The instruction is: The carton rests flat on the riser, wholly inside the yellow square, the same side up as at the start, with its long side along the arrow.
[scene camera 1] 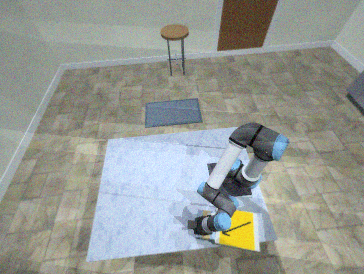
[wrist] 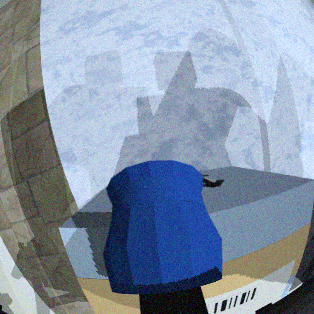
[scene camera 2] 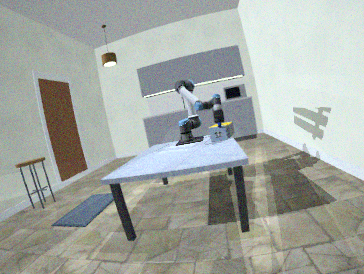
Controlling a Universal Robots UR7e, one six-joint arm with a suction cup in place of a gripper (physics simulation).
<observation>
My suction cup [wrist: 161, 239] is stuck to a carton [wrist: 256, 213]. Also in view: a riser [scene camera 1: 243, 234].
</observation>
